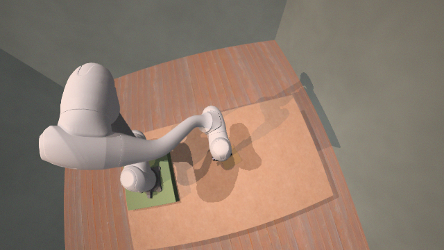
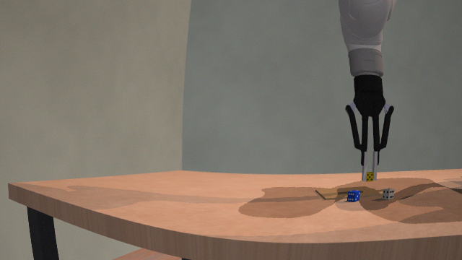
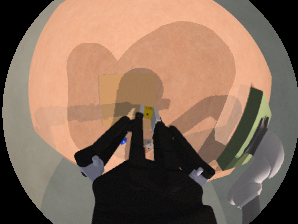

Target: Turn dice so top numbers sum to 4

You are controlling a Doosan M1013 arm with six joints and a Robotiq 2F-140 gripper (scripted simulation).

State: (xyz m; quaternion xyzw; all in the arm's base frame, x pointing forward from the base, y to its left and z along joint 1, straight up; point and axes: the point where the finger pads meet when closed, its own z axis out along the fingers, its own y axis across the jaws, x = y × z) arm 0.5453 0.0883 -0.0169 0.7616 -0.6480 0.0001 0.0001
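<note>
The tan mat lies 50 mm ahead of my hand, 10 mm to the left of it and 60 mm below it. From my hand the other things lie so: yellow die: 20 mm below; blue die: 30 mm ahead, 110 mm to the left, 50 mm below; white die: 50 mm behind, 100 mm to the left, 50 mm below.
</note>
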